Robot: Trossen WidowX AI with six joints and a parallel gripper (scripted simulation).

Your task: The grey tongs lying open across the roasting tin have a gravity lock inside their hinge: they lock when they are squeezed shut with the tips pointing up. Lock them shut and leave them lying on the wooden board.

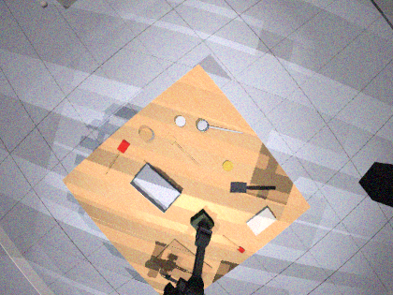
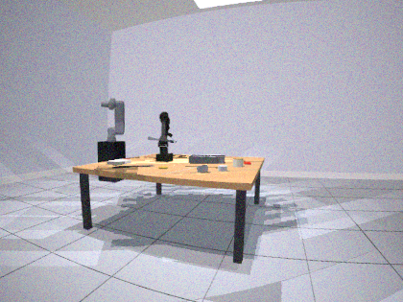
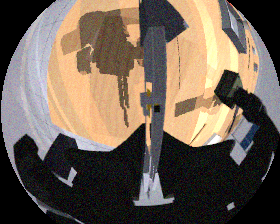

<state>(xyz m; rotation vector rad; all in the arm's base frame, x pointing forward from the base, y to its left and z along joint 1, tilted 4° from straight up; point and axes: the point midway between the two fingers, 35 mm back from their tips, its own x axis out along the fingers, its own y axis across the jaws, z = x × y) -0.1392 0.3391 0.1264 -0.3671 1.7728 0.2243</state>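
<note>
The wooden board lies 14 cm below my gripper tip and 1 cm to the left of it. The rest, counted from my gripper tip: white block (62 cm to the right, 15 cm behind, 13 cm below); then dark spatula (72 cm to the right, 14 cm below, 8 cm ahead); then grey roasting tin (54 cm ahead, 28 cm to the right, 12 cm below).
</note>
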